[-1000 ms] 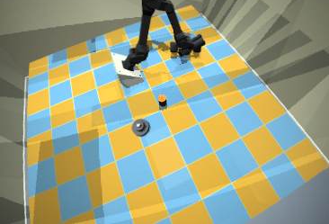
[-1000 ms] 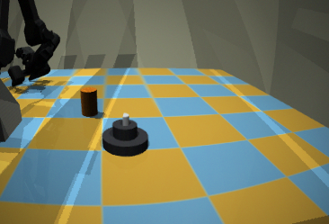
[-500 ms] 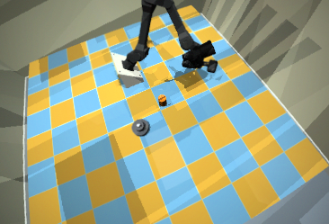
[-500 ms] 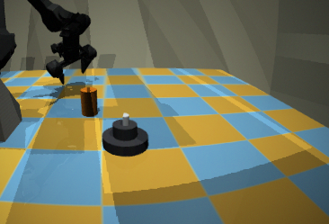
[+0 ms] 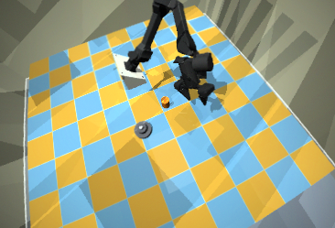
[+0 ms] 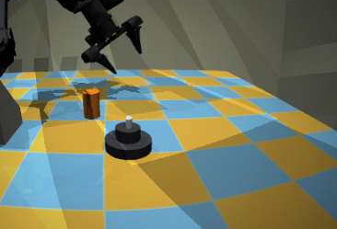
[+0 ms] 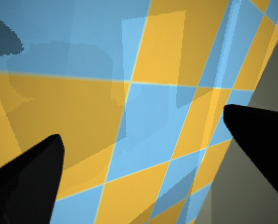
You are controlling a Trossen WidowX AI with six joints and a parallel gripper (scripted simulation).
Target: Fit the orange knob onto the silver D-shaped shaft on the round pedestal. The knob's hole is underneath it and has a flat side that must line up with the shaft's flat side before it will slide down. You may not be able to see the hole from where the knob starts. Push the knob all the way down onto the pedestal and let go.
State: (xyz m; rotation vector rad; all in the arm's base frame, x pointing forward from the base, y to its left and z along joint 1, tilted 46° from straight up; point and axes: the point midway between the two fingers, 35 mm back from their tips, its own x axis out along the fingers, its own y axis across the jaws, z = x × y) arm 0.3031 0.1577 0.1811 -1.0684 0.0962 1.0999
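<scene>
Now: gripper tip 90 mm past the orange knob, 130 mm to the left of it and 60 mm above it. Round my gripper tip: round pedestal 270 mm to the right, 70 mm below.
</scene>
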